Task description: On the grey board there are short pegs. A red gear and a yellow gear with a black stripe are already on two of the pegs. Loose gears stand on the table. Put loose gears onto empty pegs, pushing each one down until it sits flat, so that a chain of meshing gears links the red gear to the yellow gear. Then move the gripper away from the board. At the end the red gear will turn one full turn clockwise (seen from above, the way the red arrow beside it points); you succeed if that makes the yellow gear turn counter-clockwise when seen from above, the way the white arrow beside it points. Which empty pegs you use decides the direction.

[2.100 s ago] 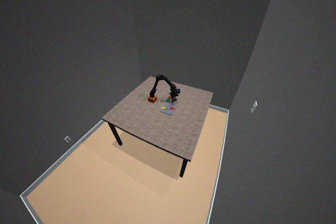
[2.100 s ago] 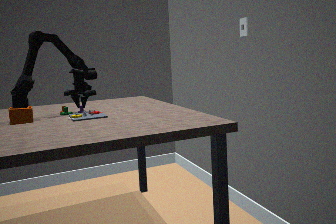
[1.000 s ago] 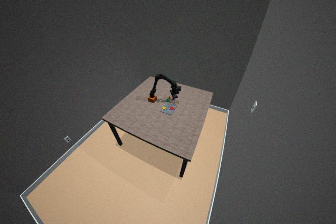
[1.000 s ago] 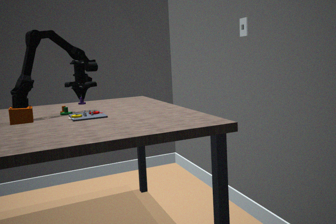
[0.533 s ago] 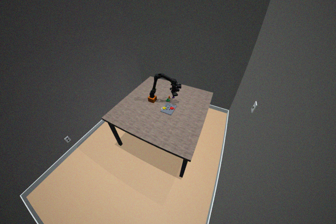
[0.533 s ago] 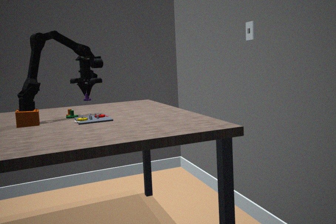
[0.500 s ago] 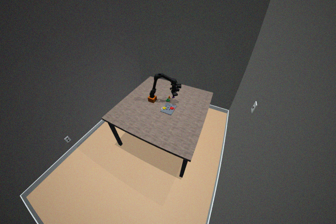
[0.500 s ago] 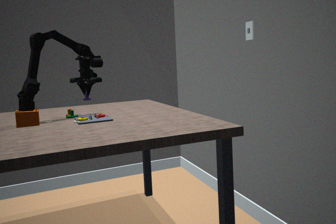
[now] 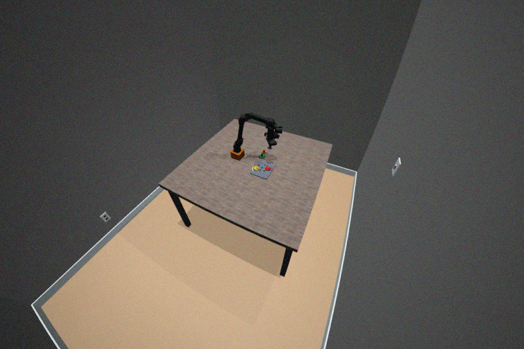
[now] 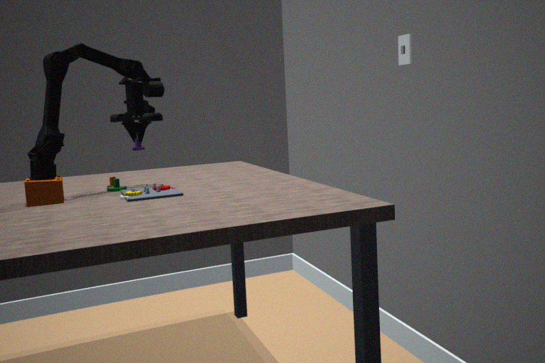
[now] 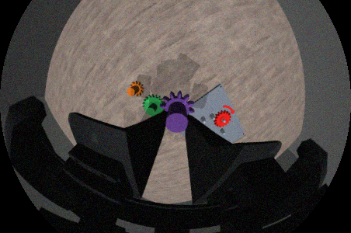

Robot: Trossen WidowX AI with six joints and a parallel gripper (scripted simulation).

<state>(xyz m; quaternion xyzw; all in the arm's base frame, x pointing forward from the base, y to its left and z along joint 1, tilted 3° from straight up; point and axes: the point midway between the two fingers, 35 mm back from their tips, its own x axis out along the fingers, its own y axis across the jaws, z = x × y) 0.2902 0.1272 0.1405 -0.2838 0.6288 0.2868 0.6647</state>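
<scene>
The red gear lies 6 cm ahead of my gripper tip, 14 cm to the right of it and 15 cm below it. The rest, counted from my gripper tip: green gear (8 cm behind, 1 cm to the right, 15 cm below); then purple gear (1 cm below); then orange gear (9 cm behind, 6 cm to the left, 15 cm below).
</scene>
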